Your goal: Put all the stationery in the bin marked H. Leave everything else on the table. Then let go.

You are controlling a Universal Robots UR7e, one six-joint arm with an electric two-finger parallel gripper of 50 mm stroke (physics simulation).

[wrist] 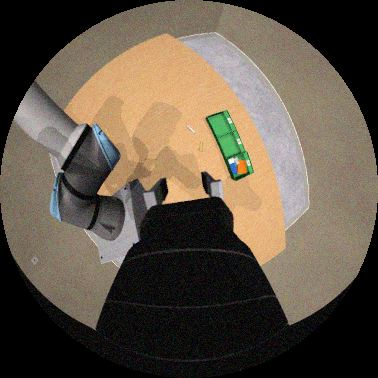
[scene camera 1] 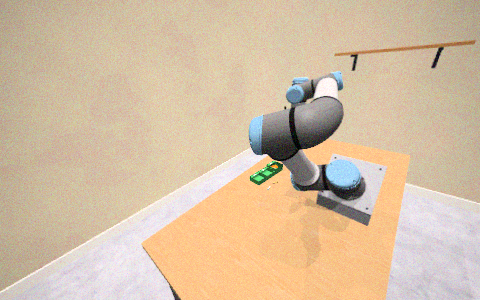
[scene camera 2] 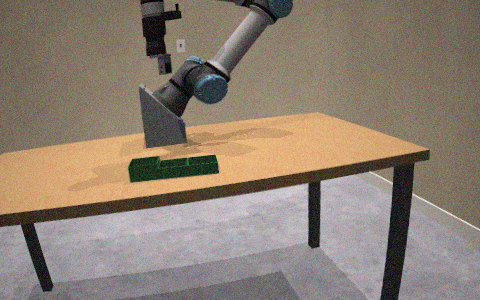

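Note:
A green three-compartment bin row stands on the table. Its end compartment nearest the gripper in the wrist view, the raised one, holds an orange block, a blue item and a small whitish-grey piece. The other two compartments look empty. The labels are too small to read. A silver bolt-like piece and a small brass piece lie on the table beside the bins. My gripper is open and empty, high above the table; the arm mostly hides it in scene camera 1.
The robot's grey base stands on the wooden table, behind the bins in scene camera 2. The table's edge runs close behind the labelled side of the bins. A wall rail is far off.

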